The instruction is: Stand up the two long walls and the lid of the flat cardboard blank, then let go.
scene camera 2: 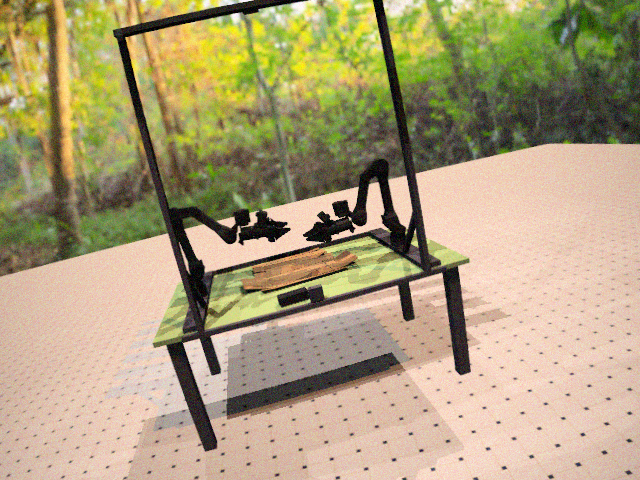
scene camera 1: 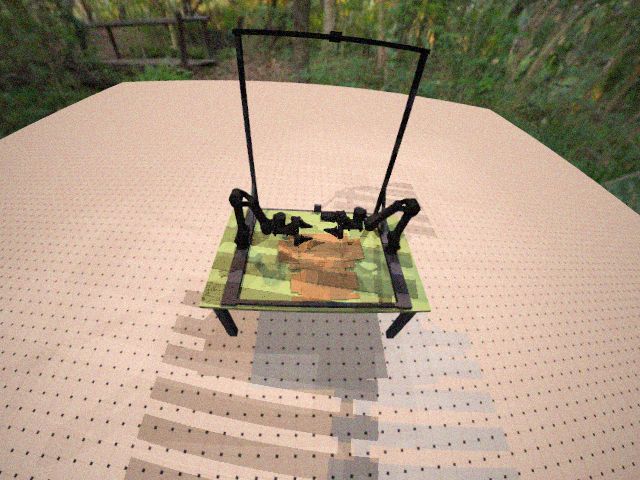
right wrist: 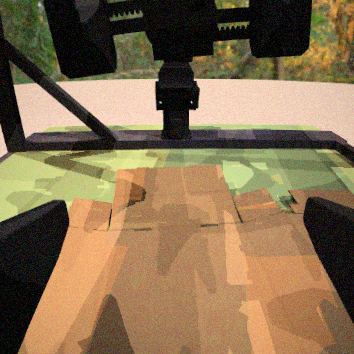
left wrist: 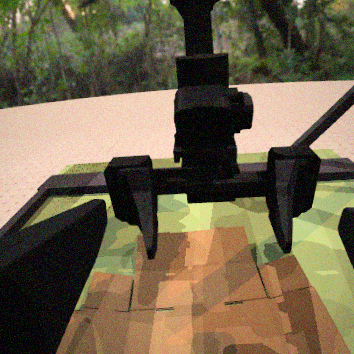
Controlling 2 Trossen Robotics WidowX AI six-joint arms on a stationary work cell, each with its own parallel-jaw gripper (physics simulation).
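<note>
The brown cardboard blank lies spread on the table. Its long walls and lid look flat or nearly flat; any slight tilt is too small to tell. A wide panel reaches toward the near table edge in scene camera 1. End flaps with slits show in the left wrist view and the right wrist view. My left gripper is open and empty above the blank. My right gripper is open and empty, facing it above the blank.
The green patterned table has dark rails along its sides. A tall black frame rises over it. A small black block shows beside the blank near the table edge in scene camera 2.
</note>
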